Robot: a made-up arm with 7 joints. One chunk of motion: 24 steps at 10 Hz.
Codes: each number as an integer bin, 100 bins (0 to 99) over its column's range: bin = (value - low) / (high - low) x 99, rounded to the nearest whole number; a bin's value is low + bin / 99 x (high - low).
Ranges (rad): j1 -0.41..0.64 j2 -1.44..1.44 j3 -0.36..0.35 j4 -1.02..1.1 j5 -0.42..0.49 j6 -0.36..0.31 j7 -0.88..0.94
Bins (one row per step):
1: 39 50 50 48 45 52 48
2: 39 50 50 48 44 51 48
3: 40 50 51 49 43 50 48
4: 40 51 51 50 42 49 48
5: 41 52 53 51 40 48 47
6: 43 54 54 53 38 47 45
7: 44 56 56 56 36 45 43
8: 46 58 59 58 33 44 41
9: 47 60 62 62 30 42 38
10: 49 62 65 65 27 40 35
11: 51 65 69 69 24 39 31
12: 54 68 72 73 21 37 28
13: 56 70 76 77 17 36 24
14: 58 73 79 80 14 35 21
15: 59 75 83 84 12 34 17
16: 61 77 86 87 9 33 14
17: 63 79 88 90 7 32 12
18: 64 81 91 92 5 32 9
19: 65 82 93 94 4 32 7
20: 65 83 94 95 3 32 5
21: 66 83 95 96 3 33 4
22: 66 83 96 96 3 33 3
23: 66 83 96 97 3 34 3
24: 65 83 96 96 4 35 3
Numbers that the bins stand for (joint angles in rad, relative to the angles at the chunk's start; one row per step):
1: 0.0036 0.0145 -0.0014 0.0079 -0.0064 -0.0081 0.0024
2: 0.0036 0.0145 -0.0014 0.0079 -0.0156 -0.0148 0.0024
3: 0.0142 0.0145 0.0058 0.0293 -0.0247 -0.0216 0.0024
4: 0.0142 0.0436 0.0058 0.0507 -0.0339 -0.0284 0.0024
5: 0.0248 0.0727 0.0201 0.0721 -0.0523 -0.0352 -0.0160
6: 0.0461 0.1309 0.0273 0.1149 -0.0707 -0.0419 -0.0527
7: 0.0567 0.1891 0.0416 0.1792 -0.0891 -0.0555 -0.0895
8: 0.0779 0.2473 0.0631 0.2220 -0.1167 -0.0622 -0.1263
9: 0.0885 0.3055 0.0846 0.3077 -0.1442 -0.0758 -0.1814
10: 0.1097 0.3636 0.1062 0.3719 -0.1718 -0.0893 -0.2366
11: 0.1309 0.4509 0.1348 0.4576 -0.1994 -0.0961 -0.3101
12: 0.1627 0.5382 0.1564 0.5432 -0.2270 -0.1096 -0.3653
13: 0.1839 0.5964 0.1851 0.6289 -0.2637 -0.1164 -0.4388
14: 0.2052 0.6836 0.2066 0.6931 -0.2913 -0.1231 -0.4939
15: 0.2158 0.7418 0.2353 0.7788 -0.3097 -0.1299 -0.5675
16: 0.2370 0.8000 0.2568 0.8430 -0.3373 -0.1367 -0.6226
17: 0.2582 0.8582 0.2711 0.9073 -0.3557 -0.1434 -0.6594
18: 0.2688 0.9164 0.2926 0.9501 -0.3740 -0.1434 -0.7145
19: 0.2794 0.9455 0.3070 0.9929 -0.3832 -0.1434 -0.7513
20: 0.2794 0.9745 0.3141 1.0143 -0.3924 -0.1434 -0.7881
21: 0.2900 0.9745 0.3213 1.0358 -0.3924 -0.1367 -0.8065
22: 0.2900 0.9745 0.3285 1.0358 -0.3924 -0.1367 -0.8248
23: 0.2900 0.9745 0.3285 1.0572 -0.3924 -0.1299 -0.8248
24: 0.2794 0.9745 0.3285 1.0358 -0.3832 -0.1231 -0.8248

